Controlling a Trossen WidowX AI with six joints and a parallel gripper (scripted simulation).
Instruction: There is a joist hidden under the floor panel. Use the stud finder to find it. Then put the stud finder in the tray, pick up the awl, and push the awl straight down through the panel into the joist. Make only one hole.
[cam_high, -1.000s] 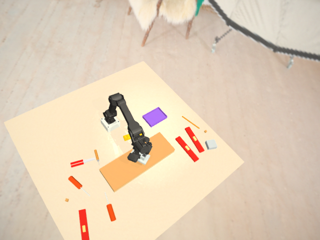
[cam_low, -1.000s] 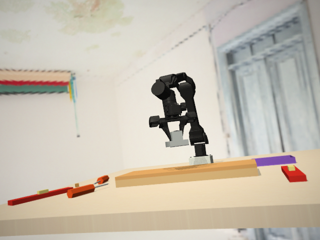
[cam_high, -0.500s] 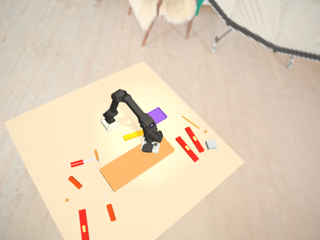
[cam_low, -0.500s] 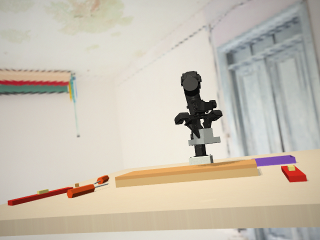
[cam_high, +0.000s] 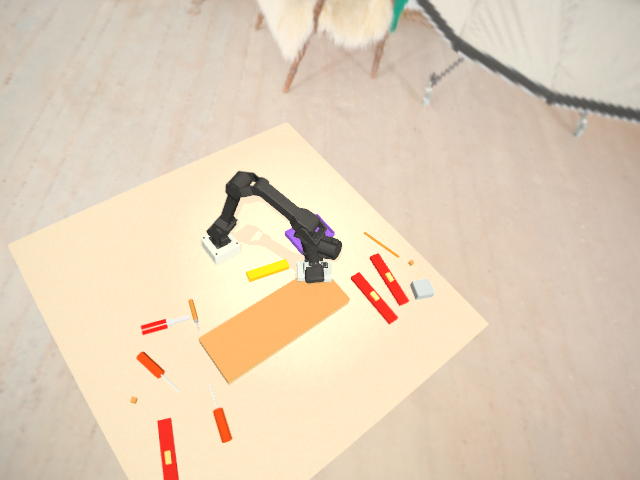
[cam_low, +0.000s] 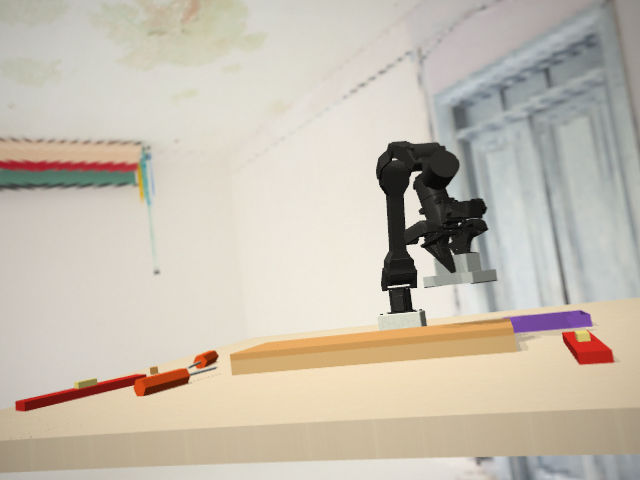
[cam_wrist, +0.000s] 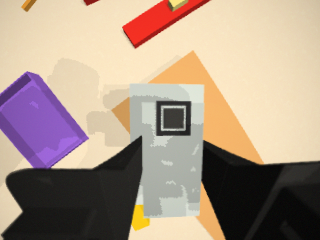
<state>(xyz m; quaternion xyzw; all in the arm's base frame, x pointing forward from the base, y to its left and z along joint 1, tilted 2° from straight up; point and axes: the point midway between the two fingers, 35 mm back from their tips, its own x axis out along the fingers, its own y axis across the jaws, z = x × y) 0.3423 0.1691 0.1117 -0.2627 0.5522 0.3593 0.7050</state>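
My gripper tip is 1 cm short of the square indicator, 2 cm to the right of it and 3 cm below it. Also, from my gripper tip: yellow block 16 cm behind, 9 cm to the right, 13 cm below; then purple tray 20 cm behind, 15 cm to the left, 13 cm below; then stud finder 1 cm to the left, 2 cm above.
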